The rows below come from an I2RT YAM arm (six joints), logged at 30 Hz.
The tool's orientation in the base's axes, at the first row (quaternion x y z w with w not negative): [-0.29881 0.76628 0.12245 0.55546]
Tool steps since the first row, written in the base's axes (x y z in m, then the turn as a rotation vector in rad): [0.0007 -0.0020 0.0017 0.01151 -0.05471 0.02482]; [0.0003 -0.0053 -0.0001 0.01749 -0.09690 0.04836]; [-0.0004 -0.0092 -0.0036 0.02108 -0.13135 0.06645]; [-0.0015 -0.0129 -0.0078 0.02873 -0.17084 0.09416]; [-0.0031 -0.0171 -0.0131 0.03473 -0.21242 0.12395]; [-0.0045 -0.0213 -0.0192 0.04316 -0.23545 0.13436]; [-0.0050 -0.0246 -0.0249 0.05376 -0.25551 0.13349]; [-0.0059 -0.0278 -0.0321 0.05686 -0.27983 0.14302]
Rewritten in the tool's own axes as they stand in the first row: [-0.0011 -0.0022 -0.0011 -0.00769 -0.05372 -0.02823]; [0.0017 -0.0044 -0.0025 -0.01709 -0.09406 -0.05381]; [0.0064 -0.0065 -0.0038 -0.02345 -0.12606 -0.07530]; [0.0117 -0.0082 -0.0051 -0.03792 -0.16586 -0.09965]; [0.0182 -0.0098 -0.0067 -0.05330 -0.20663 -0.12710]; [0.0255 -0.0114 -0.0078 -0.05724 -0.23137 -0.13618]; [0.0320 -0.0129 -0.0079 -0.05214 -0.25341 -0.13805]; [0.0398 -0.0139 -0.0077 -0.05375 -0.27588 -0.15164]
